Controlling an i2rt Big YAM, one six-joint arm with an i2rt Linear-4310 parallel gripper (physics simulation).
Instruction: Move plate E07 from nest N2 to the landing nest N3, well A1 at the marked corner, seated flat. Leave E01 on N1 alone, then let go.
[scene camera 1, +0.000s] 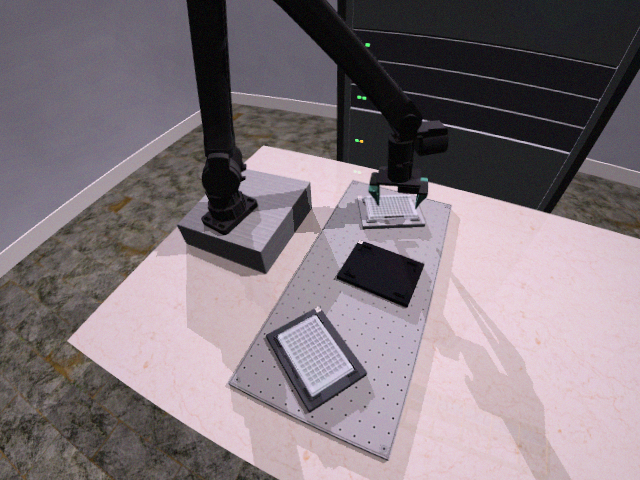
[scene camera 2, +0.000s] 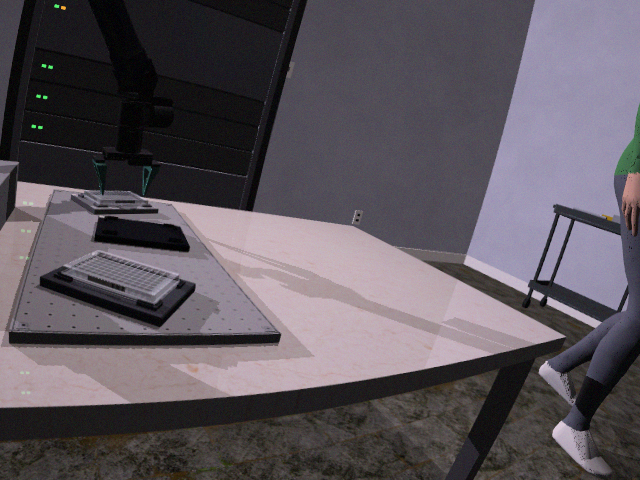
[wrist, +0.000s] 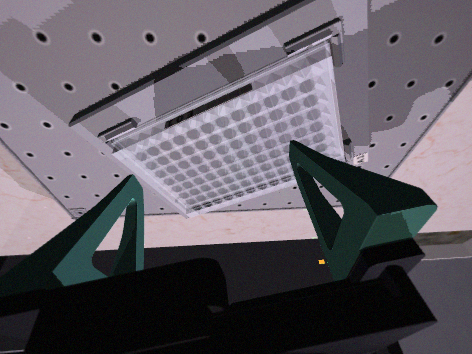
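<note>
The far clear 96-well plate (scene camera 1: 391, 209) (scene camera 2: 118, 197) (wrist: 225, 135), apparently E07, rests in the light grey nest (scene camera 1: 379, 225) (scene camera 2: 126, 210) (wrist: 172, 90), apparently N3. It looks about level; its print is unreadable and full seating cannot be judged. My gripper (scene camera 1: 397, 205) (scene camera 2: 123, 194) (wrist: 213, 165) is wide open and empty, its green fingers spread just above this plate. The black nest (scene camera 1: 382, 273) (scene camera 2: 139, 235) in the middle, apparently N2, holds no plate. The near plate (scene camera 1: 315, 353) (scene camera 2: 124, 279), apparently E01, sits in a dark grey nest (scene camera 1: 338, 384) (scene camera 2: 100, 297), apparently N1. Well A1 cannot be made out.
The three nests stand in a row on a perforated grey board (scene camera 1: 408, 356) (scene camera 2: 237, 322). The arm's base stands on a grey block (scene camera 1: 279, 206) left of the board. A dark rack (scene camera 1: 465, 165) (scene camera 2: 206, 149) rises behind the table. A person and a cart (scene camera 2: 584, 217) are at the right.
</note>
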